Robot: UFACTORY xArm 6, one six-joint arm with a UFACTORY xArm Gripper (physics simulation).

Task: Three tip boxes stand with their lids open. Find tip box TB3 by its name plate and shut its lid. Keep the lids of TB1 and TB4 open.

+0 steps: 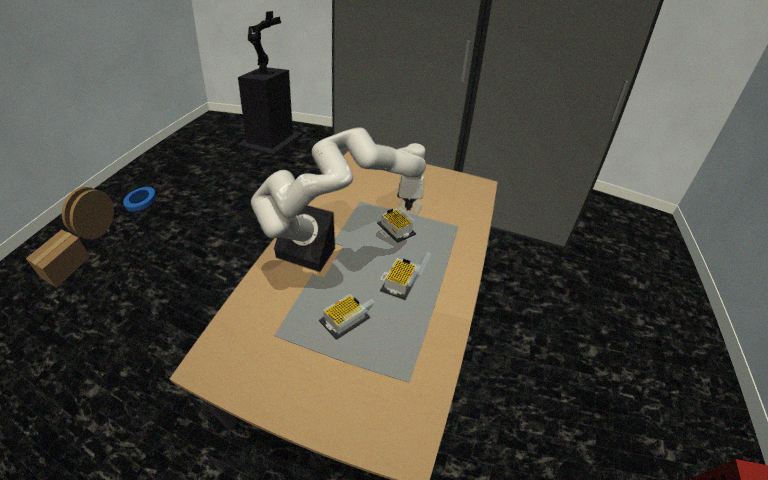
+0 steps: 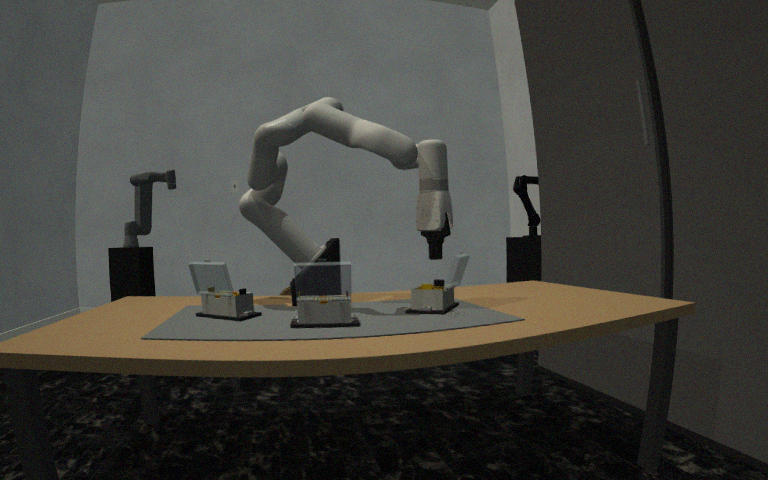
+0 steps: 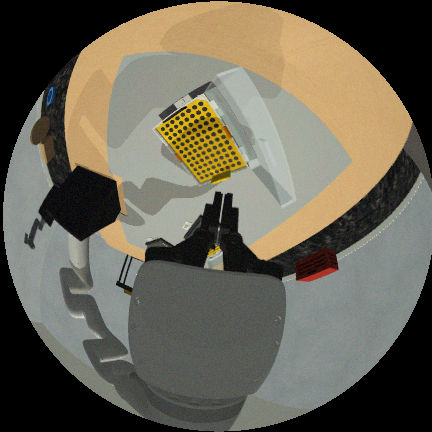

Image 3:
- gripper: 222,201
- grey mat: 160,195
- tip box: 198,93
